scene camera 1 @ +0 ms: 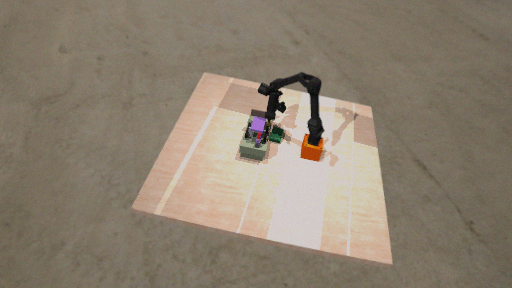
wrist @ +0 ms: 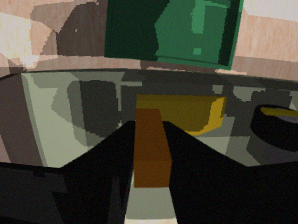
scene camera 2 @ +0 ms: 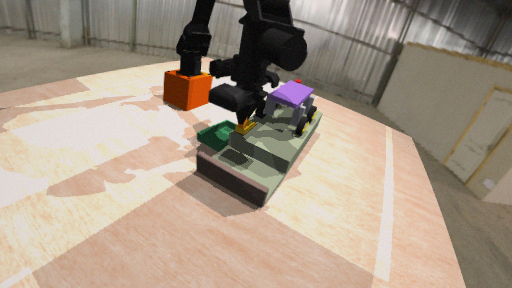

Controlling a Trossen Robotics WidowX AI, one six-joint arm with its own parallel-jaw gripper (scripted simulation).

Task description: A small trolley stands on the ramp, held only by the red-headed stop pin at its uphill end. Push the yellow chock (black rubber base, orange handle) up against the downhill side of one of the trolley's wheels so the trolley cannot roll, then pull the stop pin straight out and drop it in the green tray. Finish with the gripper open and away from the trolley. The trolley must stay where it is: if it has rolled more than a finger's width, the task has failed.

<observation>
my gripper: holds a yellow chock (wrist: pixel 195 114)
</observation>
